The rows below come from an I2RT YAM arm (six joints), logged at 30 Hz.
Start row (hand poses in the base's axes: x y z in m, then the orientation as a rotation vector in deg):
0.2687 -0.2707 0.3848 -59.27 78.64 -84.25
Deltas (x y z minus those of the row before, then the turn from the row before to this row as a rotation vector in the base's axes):
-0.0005 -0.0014 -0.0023 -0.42 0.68 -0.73
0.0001 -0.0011 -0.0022 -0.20 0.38 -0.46
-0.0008 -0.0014 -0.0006 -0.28 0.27 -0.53
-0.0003 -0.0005 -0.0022 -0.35 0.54 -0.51
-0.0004 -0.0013 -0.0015 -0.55 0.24 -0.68
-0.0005 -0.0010 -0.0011 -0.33 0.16 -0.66
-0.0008 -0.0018 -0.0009 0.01 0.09 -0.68
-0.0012 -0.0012 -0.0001 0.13 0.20 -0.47
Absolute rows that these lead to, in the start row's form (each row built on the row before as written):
0.2682 -0.2721 0.3825 -59.72 79.38 -84.90
0.2683 -0.2732 0.3803 -59.92 79.85 -85.27
0.2675 -0.2746 0.3797 -60.04 80.25 -85.80
0.2672 -0.2751 0.3775 -60.45 80.77 -86.28
0.2668 -0.2764 0.3760 -60.62 81.09 -87.16
0.2663 -0.2774 0.3749 -60.59 81.47 -87.86
0.2655 -0.2792 0.3740 -60.28 82.03 -88.30
0.2643 -0.2804 0.3739 -60.12 82.59 -88.46

